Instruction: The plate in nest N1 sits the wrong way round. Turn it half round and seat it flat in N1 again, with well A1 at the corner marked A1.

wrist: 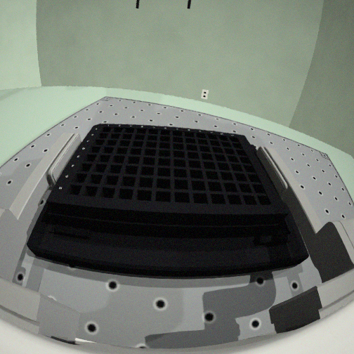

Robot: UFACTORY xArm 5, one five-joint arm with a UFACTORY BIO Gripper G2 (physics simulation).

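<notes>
A black plate (172, 167) with a grid of square wells lies level in the middle of the wrist view. Small pale marks run along its left and far edges, too small to read surely. Under it is a wider black nest (165, 257), whose near part shows. Whether the plate's underside rests fully in the nest is hidden. My gripper (168, 164) is shut on the plate, with one pale finger pad at its left side and one at its right side. The nest's A1 corner mark cannot be made out.
A grey deck (160, 320) with round holes lies under and around the nest. Small marks show at its far left and far right corners. A pale green wall with a white socket (205, 94) stands behind.
</notes>
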